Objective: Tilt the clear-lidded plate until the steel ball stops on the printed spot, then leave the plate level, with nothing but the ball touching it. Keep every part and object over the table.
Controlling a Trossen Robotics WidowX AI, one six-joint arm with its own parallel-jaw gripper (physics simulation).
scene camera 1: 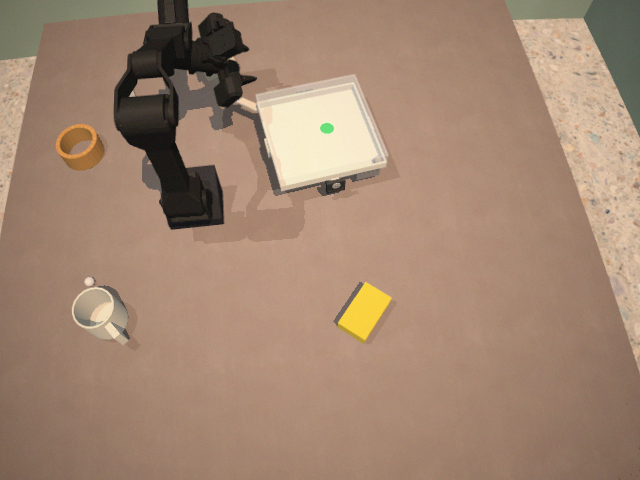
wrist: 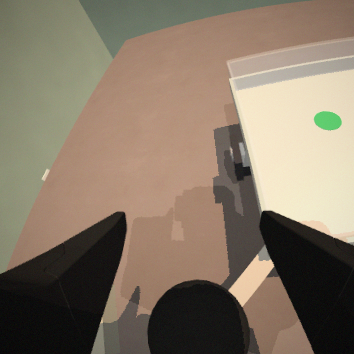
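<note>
The clear-lidded plate [scene camera 1: 305, 155] [wrist: 300, 180] is a pale square tray with raised clear walls, right of the arm. Its printed green spot [scene camera 1: 326, 128] [wrist: 327, 120] is uncovered. A small grey shape, seemingly the steel ball [scene camera 1: 376, 160], sits in the plate's near right corner in the scene view, away from the spot; the ball does not show in the wrist view. The plate's exact tilt is hard to tell. A pale bar [scene camera 1: 247, 103] [wrist: 252, 276] reaches out from its back left corner. My gripper [scene camera 1: 252, 64] [wrist: 193, 219] is open and empty, above and beside that corner; contact cannot be judged.
A dark mount with a round disc [scene camera 1: 334, 186] shows at the plate's near edge. An orange ring [scene camera 1: 94, 155] lies left of the arm base. A grey mug [scene camera 1: 114, 313] and small white ball [scene camera 1: 89, 281] are front left. A yellow block [scene camera 1: 364, 311] lies in front of the plate.
</note>
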